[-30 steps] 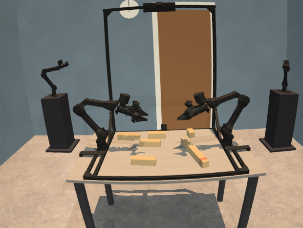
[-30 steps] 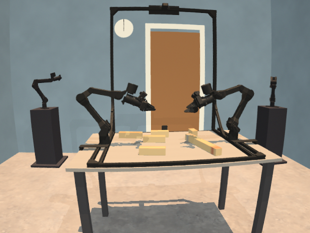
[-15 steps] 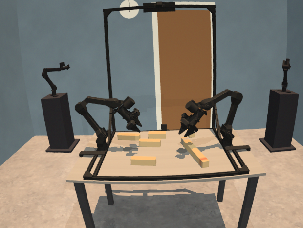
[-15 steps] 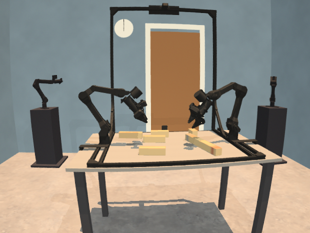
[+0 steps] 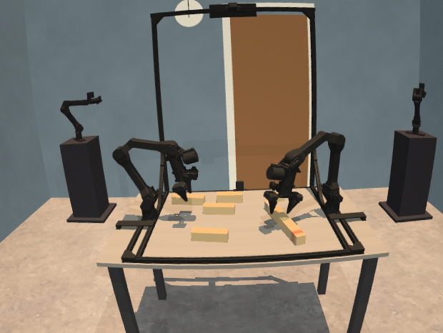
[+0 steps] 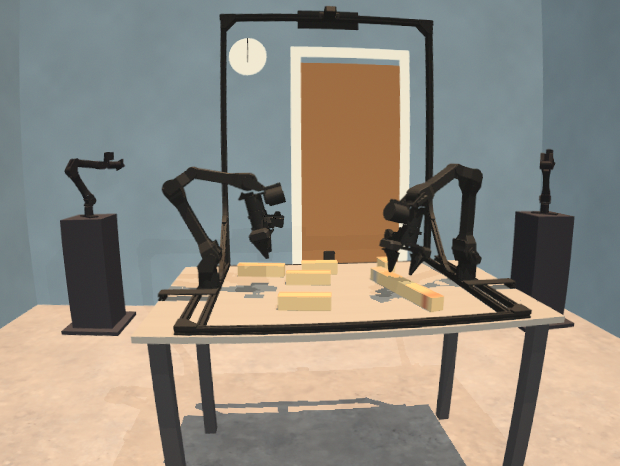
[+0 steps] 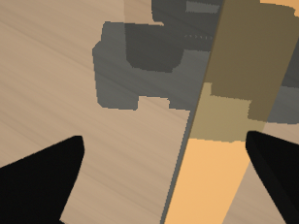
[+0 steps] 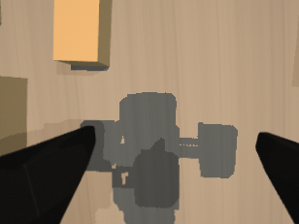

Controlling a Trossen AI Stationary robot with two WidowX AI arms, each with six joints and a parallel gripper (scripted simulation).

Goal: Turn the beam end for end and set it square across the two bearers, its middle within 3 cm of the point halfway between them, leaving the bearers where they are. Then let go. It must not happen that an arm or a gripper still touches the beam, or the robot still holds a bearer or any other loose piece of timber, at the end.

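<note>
My left gripper is now 9 cm above the beam, 4 cm past it and 2 cm to the right of it.
</note>
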